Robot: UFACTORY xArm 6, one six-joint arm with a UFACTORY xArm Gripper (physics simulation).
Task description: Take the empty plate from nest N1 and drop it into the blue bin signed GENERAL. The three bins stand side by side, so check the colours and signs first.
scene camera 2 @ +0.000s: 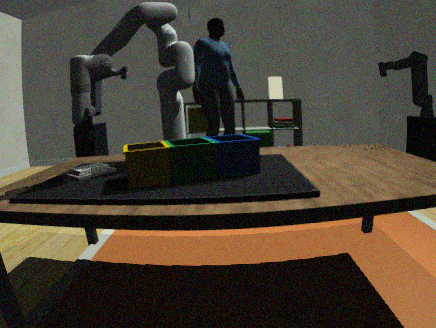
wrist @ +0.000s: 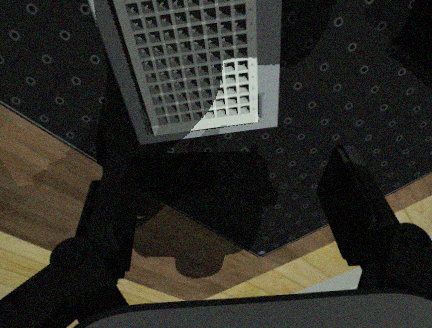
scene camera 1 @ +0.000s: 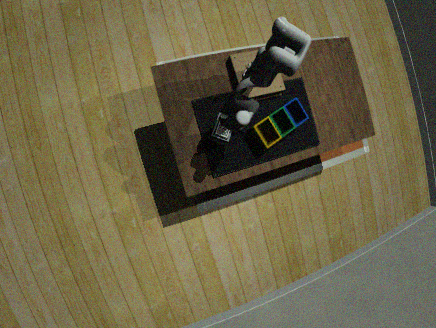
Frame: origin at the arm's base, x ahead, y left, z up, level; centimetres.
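Seen in the pictures: gripper, fingertip midpoint: (scene camera 2: 84, 140) (wrist: 232, 170) (scene camera 1: 229, 127); arm's base at its link origin: (scene camera 1: 251, 76).
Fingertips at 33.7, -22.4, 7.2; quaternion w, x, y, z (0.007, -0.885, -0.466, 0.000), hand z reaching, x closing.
Note:
Pixels of each thing's top centre, then the offset from my fingertips to it, as dx, dy, dz. "spot": a spot on its surface instead. Level surfaces: height alone.
- empty plate at its top centre: (wrist: 193, 52) (scene camera 2: 89, 166) (scene camera 1: 224, 126) -1.8, -0.5, -9.7
- grey nest at a spot on its surface: (wrist: 269, 95) spot: +4.9, +2.1, -11.1
- dotted black mat at its surface level: dz -12.2
- brown wooden table at its surface level: dz -13.5
The empty plate (scene camera 1: 223, 133) (scene camera 2: 90, 170) (wrist: 187, 65) is a pale grid of square wells, lying in a grey nest (wrist: 269, 95) on the black mat. Part of it is in shadow, and no N1 label is readable. The blue bin (scene camera 1: 303, 107) (scene camera 2: 240, 156) is at one end of the row, the green bin (scene camera 1: 289, 133) (scene camera 2: 193, 162) in the middle, the yellow bin (scene camera 1: 261, 136) (scene camera 2: 148, 170) nearest the plate. Their signs are not readable. My gripper (wrist: 232, 170) is open and empty; in the wrist view the plate lies beyond the fingertips, towards the top. The arm hides it in scene camera 1.
The dotted black mat (scene camera 1: 304, 140) (scene camera 2: 290, 182) (wrist: 340, 75) lies on a brown wooden table (scene camera 1: 345, 90) (scene camera 2: 350, 175). A light wooden block (scene camera 1: 272, 90) stands beside the arm. A person (scene camera 2: 215, 65) stands behind the table, near a shelf unit (scene camera 2: 298, 120).

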